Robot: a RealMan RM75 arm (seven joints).
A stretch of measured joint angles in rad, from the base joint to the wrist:
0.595, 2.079, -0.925, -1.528, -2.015, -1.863, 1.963
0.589, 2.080, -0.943, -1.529, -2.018, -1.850, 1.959
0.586, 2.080, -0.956, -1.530, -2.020, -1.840, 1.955
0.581, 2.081, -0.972, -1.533, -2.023, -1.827, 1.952
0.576, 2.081, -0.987, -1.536, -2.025, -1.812, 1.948
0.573, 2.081, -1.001, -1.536, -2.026, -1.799, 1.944
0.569, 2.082, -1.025, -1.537, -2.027, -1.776, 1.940
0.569, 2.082, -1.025, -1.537, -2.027, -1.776, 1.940
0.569, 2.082, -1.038, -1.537, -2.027, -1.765, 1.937
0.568, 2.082, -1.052, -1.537, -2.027, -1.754, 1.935
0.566, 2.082, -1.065, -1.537, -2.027, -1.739, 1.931
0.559, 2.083, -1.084, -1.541, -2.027, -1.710, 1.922
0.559, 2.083, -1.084, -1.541, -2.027, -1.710, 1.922
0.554, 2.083, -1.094, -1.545, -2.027, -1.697, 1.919
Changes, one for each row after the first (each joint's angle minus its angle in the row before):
-0.006, 0.001, -0.018, -0.001, -0.003, 0.013, -0.004
-0.003, 0.000, -0.013, -0.001, -0.002, 0.010, -0.004
-0.005, 0.001, -0.016, -0.003, -0.003, 0.013, -0.003
-0.005, 0.000, -0.015, -0.003, -0.002, 0.015, -0.004
-0.003, 0.000, -0.014, 0.000, -0.001, 0.013, -0.004
-0.004, 0.001, -0.024, -0.001, -0.001, 0.023, -0.004
0.000, 0.000, 0.000, 0.000, 0.000, 0.000, 0.000
0.000, 0.000, -0.013, 0.000, 0.000, 0.011, -0.003
-0.001, 0.000, -0.014, 0.000, 0.000, 0.011, -0.002
-0.002, 0.000, -0.013, 0.000, 0.000, 0.015, -0.004
-0.007, 0.001, -0.019, -0.004, 0.000, 0.029, -0.009
0.000, 0.000, 0.000, 0.000, 0.000, 0.000, 0.000
-0.005, 0.000, -0.010, -0.004, 0.000, 0.013, -0.003

